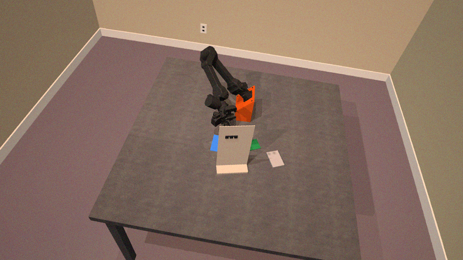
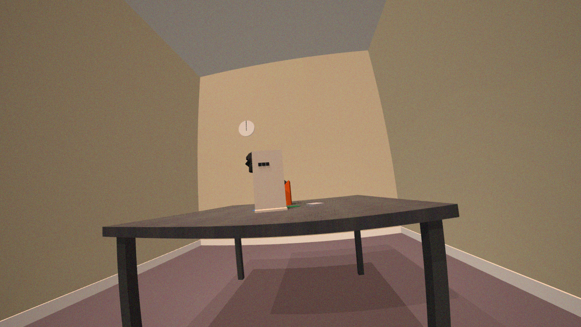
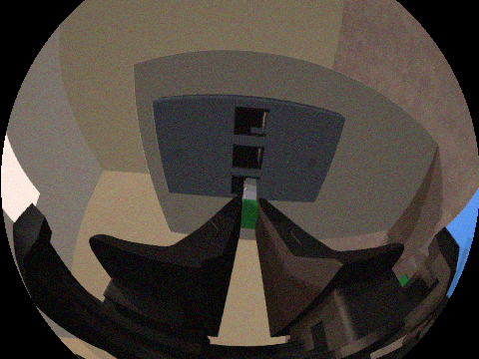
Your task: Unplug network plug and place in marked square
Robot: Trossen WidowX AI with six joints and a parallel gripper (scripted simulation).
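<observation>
The blue square lies 120 mm behind my gripper tip, 50 mm to the right of it and 250 mm below it. Also, from my gripper tip: beige panel: 40 mm ahead, 100 mm below; green plug: right at my gripper tip.
</observation>
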